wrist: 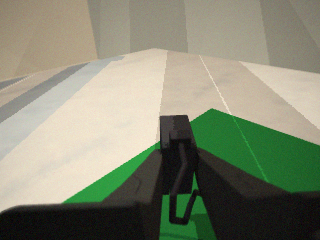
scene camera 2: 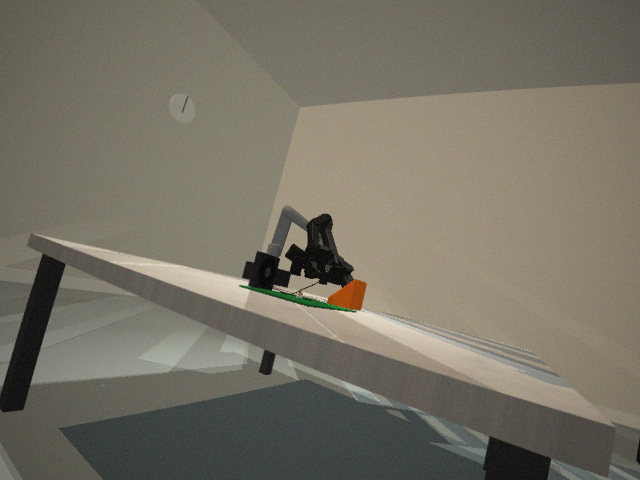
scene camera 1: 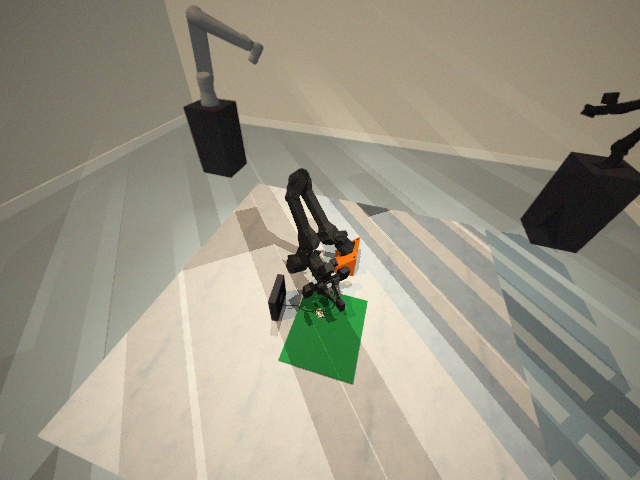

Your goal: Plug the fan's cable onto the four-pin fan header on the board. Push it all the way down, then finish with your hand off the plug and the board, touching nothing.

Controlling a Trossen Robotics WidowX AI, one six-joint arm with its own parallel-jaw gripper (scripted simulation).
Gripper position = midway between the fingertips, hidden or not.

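My gripper's visible in scene camera 2 (scene camera 2: 323, 276), and you'd also find it in the wrist view (wrist: 177, 155) and in scene camera 1 (scene camera 1: 339, 301). As for the things, there's a black fan cable plug (wrist: 174, 129), and I can see a black fan (scene camera 2: 265, 266) and a green board (scene camera 1: 329, 346) too.
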